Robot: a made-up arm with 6 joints.
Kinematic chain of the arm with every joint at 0, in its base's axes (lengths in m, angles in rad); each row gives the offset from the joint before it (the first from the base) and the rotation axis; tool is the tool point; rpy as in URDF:
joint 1: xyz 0 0 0.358 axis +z
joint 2: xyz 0 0 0 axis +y
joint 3: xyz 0.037 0 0.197 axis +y
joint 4: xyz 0.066 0 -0.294 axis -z
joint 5: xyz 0 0 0 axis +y
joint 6: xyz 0.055 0 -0.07 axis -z
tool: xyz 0 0 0 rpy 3.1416 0 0
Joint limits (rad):
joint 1: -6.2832..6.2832
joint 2: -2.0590..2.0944
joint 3: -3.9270..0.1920
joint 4: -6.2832..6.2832
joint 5: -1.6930..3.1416
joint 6: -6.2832..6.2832
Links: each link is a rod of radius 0.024 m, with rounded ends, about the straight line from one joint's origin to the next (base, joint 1, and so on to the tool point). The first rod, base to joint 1, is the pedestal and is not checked.
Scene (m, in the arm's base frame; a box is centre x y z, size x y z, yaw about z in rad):
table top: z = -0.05
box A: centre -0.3 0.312 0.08 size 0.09 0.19 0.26 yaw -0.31
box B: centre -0.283 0.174 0 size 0.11 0.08 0.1 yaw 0.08
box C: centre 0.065 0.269 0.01 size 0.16 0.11 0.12 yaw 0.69
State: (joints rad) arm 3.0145 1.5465 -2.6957 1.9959 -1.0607 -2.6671
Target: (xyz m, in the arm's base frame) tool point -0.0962 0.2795 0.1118
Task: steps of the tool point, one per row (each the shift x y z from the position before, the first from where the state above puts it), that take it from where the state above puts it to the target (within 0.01 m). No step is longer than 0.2 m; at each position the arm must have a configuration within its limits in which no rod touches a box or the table.
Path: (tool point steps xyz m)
1: 0.0560 0.1297 0.0617
2: 0.0981 0.1010 0.0610
3: 0.1247 0.0588 0.0585
4: 0.1329 0.0113 0.0541
5: 0.1221 -0.0336 0.0485
6: 0.0968 -0.0685 0.0418
7: -0.0477 0.0755 -0.0900
8: -0.0707 0.0338 -0.1041
9: -0.0740 -0.0158 -0.1042
10: -0.0571 -0.0608 -0.0901
11: -0.0256 -0.0904 -0.0637

